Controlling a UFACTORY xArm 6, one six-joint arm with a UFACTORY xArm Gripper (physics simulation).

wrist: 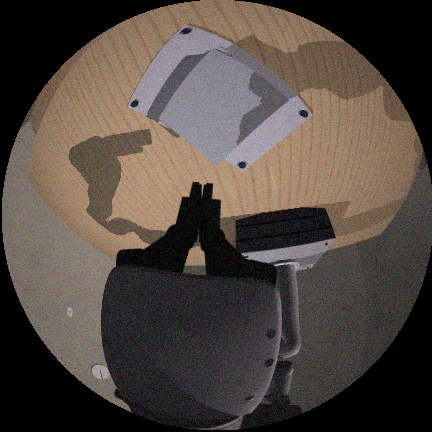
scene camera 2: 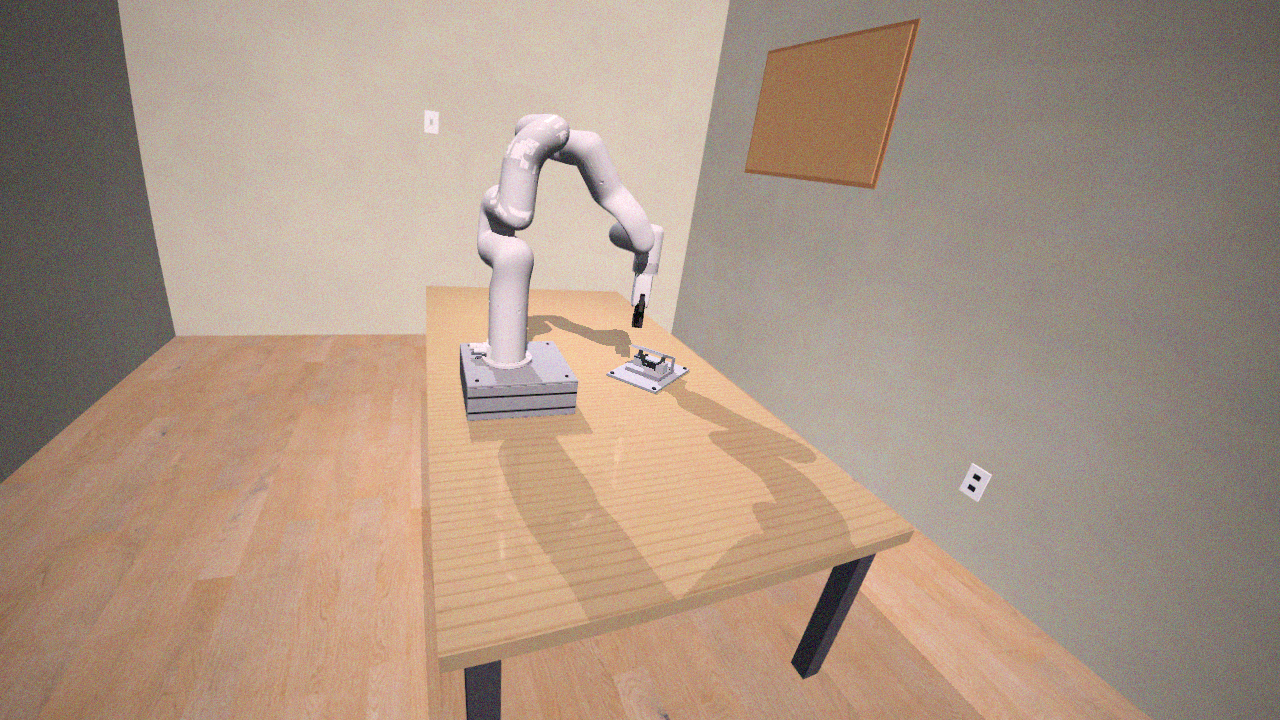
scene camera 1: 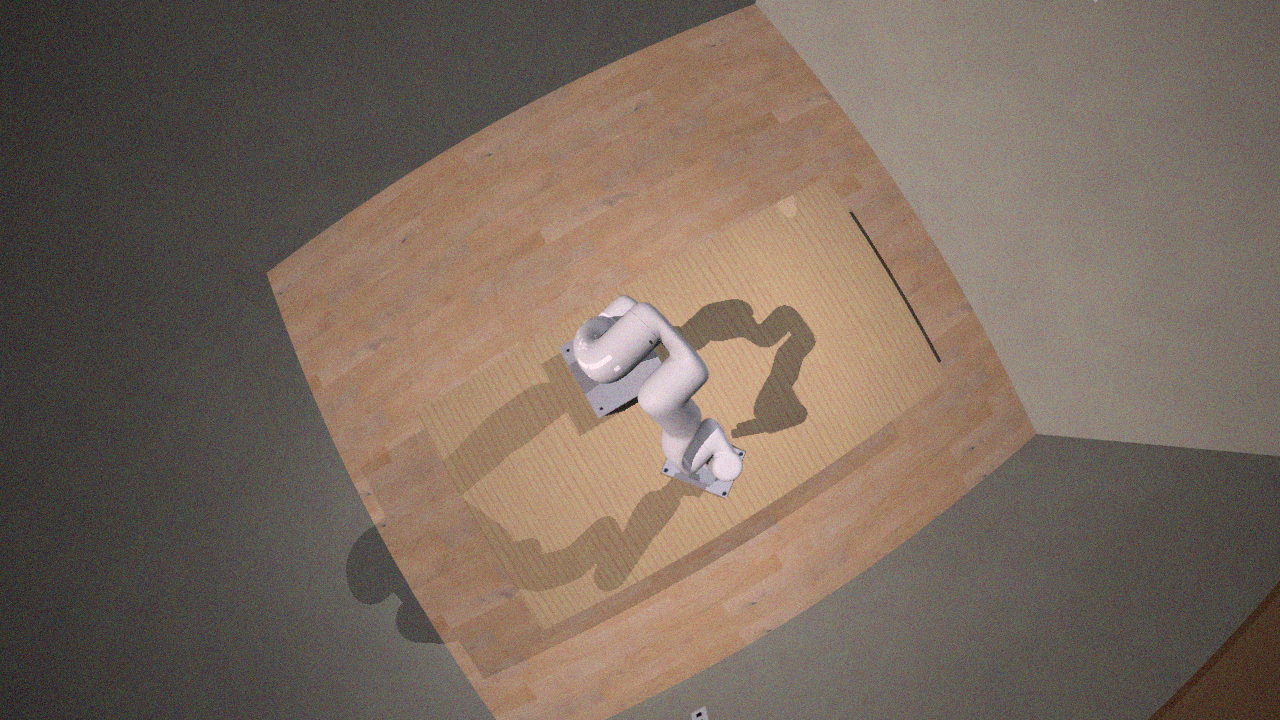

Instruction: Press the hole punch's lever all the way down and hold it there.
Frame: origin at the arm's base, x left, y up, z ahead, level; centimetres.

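Seen in the pictures: gripper, fingertip midpoint: (wrist: 202, 194) (scene camera 2: 636, 326); arm's base, link origin: (wrist: 279, 265) (scene camera 2: 506, 359).
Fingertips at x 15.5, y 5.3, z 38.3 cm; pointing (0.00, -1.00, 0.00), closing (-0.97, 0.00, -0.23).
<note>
Offsets run from my fingertips to a thing's middle. "spot": to the spot under its first point. Level surfaces: height alone.
The hole punch @(spot: dx +0.0, dy -12.6, dz +7.8 cm) (scene camera 2: 654, 365) is fixed on a light grey base plate (scene camera 1: 707, 483) (scene camera 2: 633, 378) (wrist: 272, 135) with dark screws at its corners. Its lever @(dx -1.6, dy -7.3, dz +6.0 cm) (wrist: 202, 105) is a wide, flat grey panel in the wrist view; in the scene camera 2 view it shows as a thin raised edge above the body. My gripper (scene camera 2: 637, 325) (wrist: 202, 194) is shut and empty, pointing down. It hangs above the hole punch with a visible gap, not touching the lever. In the scene camera 1 view the arm hides the gripper and most of the hole punch.
The robot's base box (scene camera 1: 608, 394) (scene camera 2: 520, 400) (wrist: 285, 230) stands on the wooden table @(dy -14.6 cm) (scene camera 1: 832, 295) (scene camera 2: 554, 537) (wrist: 150, 170), beside the hole punch. Arm shadows fall across the table and the base plate. A cork board (scene camera 2: 832, 102) hangs on the wall.
</note>
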